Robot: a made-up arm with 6 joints. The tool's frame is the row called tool.
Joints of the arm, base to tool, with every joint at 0 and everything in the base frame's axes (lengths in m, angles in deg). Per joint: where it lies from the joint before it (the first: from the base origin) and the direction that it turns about. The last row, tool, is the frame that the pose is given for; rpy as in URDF.
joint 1: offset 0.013 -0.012 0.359 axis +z
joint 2: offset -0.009 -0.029 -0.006 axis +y
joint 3: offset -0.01 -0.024 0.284 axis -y
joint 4: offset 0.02 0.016 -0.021 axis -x
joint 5: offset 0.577 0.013 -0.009 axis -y
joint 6: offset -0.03 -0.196 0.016 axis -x
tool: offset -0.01 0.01 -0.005 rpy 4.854 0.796 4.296
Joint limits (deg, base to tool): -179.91..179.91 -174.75..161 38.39..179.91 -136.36..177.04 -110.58..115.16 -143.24..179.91
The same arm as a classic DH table. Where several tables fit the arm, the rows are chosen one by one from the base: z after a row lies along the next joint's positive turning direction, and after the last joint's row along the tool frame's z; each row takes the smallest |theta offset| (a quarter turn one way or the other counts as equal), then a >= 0, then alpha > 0; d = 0 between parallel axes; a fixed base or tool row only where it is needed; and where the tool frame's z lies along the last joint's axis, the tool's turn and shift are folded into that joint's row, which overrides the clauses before.
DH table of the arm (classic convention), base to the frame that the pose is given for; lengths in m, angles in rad. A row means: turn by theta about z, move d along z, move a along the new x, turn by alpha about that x. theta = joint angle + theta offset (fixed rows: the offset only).
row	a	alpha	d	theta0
base (fixed)	0.0177	0	0	-0.7454
joint 1	-0.009	-1.5708	0.353	0.7454
joint 2	-0.2842	3.1416	0	1.5356
joint 3	0.021	1.5708	0.037	-0.0352
joint 4	0.009	-1.5708	-0.597	0
joint 5	-0.016	1.5708	0.183	0
joint 6	-0.0095	-1.5909	0.0399	1.4873
tool (fixed)	0	0	-0.0058	1.6443
Joint limits (rad, base to tool): -3.14..3.14 -3.05..2.81 0.67..3.14 -2.3799..3.0899 -1.93..2.0099 -2.5..3.14

